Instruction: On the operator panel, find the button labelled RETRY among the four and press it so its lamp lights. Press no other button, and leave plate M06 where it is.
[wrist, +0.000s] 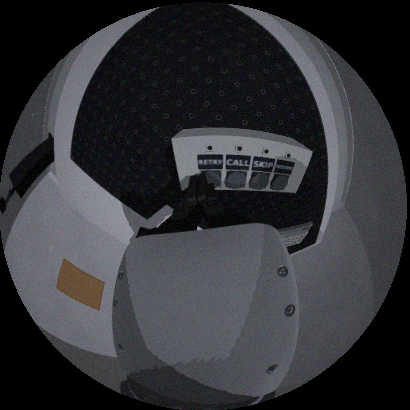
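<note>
The pale operator panel (184, 156) stands right of the view's centre, with four round grey buttons in a row. The RETRY button (214, 179) is leftmost, under its RETRY label (210, 162). Beside it are the CALL button (236, 180), the SKIP button (259, 180) and the rightmost button (279, 181), whose label is blurred. The lamp above RETRY (209, 148) looks dark. My gripper (200, 184) is shut and empty. Its black fingertips overlap the left part of the RETRY button in view; whether they touch it cannot be told. No M06 marking is legible.
The panel stands on a dark dotted surface (150, 80) with a pale border (324, 120). A pale angled piece (161, 218) lies left of the fingers. A light mesh-patterned piece (298, 235) is at the lower right. An orange-brown rectangle (80, 284) is at the lower left.
</note>
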